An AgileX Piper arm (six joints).
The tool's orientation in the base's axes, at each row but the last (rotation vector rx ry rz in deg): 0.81 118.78 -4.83; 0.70 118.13 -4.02; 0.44 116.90 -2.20; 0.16 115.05 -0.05; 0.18 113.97 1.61; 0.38 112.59 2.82; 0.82 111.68 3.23
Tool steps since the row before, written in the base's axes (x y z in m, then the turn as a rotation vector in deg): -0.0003 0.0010 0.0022 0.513 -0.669 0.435; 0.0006 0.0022 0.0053 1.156 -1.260 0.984; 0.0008 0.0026 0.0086 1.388 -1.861 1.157; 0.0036 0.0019 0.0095 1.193 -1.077 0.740; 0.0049 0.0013 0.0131 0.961 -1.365 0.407; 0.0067 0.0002 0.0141 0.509 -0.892 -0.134; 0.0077 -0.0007 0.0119 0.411 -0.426 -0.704
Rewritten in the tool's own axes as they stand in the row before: -0.0018 0.0009 -0.0014 -0.611 -0.667 0.284; -0.0050 0.0020 -0.0021 -1.386 -1.257 0.624; -0.0081 0.0024 -0.0033 -1.639 -1.857 0.771; -0.0101 0.0019 -0.0008 -1.177 -1.074 0.769; -0.0139 0.0015 -0.0008 -0.783 -1.366 0.688; -0.0156 0.0006 0.0008 -0.097 -0.906 0.493; -0.0139 -0.0003 0.0027 0.486 -0.465 0.628
